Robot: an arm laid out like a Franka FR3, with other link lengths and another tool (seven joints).
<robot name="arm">
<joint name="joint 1" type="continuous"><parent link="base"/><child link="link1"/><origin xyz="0 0 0.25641"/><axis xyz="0 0 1"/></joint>
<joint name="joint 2" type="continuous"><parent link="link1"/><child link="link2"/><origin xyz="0 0 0"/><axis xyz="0 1 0"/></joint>
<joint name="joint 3" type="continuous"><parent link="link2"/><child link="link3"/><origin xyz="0 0 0.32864"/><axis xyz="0 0 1"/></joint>
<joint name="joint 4" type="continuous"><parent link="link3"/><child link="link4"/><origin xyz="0.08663 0 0"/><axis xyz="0 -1 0"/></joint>
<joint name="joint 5" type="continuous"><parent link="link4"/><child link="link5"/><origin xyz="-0.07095 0 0.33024"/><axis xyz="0 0 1"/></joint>
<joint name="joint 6" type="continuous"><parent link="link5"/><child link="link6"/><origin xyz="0 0 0"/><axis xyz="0 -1 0"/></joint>
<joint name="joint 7" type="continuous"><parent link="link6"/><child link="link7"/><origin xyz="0.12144 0 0"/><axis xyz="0 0 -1"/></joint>
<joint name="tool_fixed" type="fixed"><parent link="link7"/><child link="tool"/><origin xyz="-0.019 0.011 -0.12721" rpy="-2.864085 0 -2.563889"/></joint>
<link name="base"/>
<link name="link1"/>
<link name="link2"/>
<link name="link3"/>
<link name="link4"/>
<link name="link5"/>
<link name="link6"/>
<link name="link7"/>
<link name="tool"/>
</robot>
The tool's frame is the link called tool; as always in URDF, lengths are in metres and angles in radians. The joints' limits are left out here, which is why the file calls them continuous.
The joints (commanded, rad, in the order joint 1, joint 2, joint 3, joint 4, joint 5, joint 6, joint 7), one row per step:
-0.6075 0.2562 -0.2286 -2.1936 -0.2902 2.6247 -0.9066
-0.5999 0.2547 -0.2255 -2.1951 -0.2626 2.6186 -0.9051
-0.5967 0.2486 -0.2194 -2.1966 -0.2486 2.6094 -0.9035
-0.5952 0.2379 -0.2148 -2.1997 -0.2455 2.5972 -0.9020
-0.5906 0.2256 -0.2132 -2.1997 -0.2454 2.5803 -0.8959
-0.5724 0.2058 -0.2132 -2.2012 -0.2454 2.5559 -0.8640
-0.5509 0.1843 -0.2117 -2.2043 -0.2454 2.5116 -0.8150
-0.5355 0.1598 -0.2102 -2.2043 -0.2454 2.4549 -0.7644
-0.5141 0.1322 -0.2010 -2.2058 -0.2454 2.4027 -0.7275
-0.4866 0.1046 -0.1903 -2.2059 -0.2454 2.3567 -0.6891
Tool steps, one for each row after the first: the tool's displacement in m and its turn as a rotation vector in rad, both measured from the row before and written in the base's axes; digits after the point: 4 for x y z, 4 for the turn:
0.0028 0.0041 -0.0006 0.0154 -0.0100 -0.0134
0.0022 0.0039 0.0015 0.0098 -0.0049 -0.0052
0.0005 0.0034 0.0030 0.0053 0.0005 -0.0006
0.0008 0.0032 0.0046 0.0030 0.0016 -0.0033
0.0044 0.0090 0.0070 0.0035 -0.0036 -0.0178
0.0035 0.0125 0.0049 0.0142 0.0085 -0.0339
0.0001 0.0102 0.0064 0.0158 0.0145 -0.0440
0.0045 0.0155 0.0078 0.0132 0.0126 -0.0162
0.0072 0.0182 0.0090 0.0079 0.0069 -0.0087

